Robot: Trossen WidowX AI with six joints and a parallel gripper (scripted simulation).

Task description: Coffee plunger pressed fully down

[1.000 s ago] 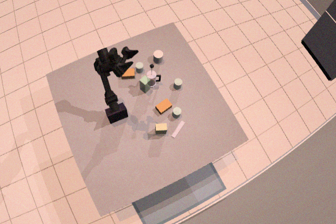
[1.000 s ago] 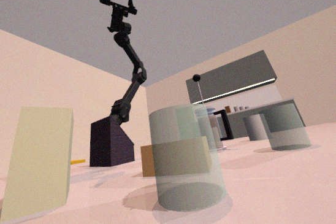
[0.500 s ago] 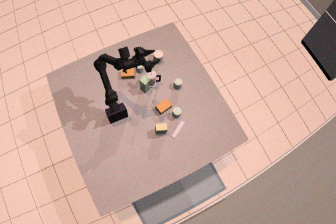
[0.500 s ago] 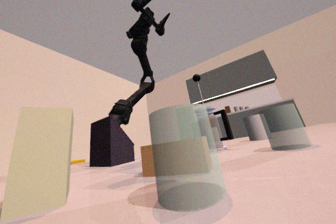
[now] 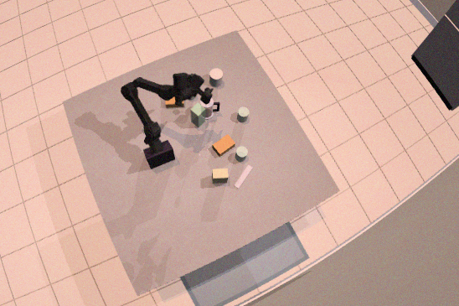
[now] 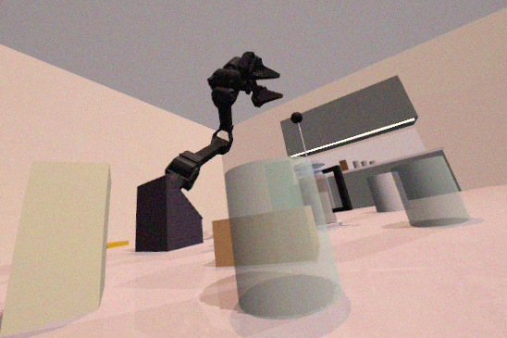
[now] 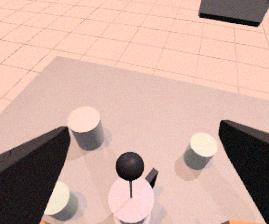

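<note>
Now: gripper tip 50 mm past the green block, 10 mm to the left of it and 290 mm above it. Round my gripper tip: flat pale strip 50 mm ahead, 430 mm to the right, 370 mm below.
</note>
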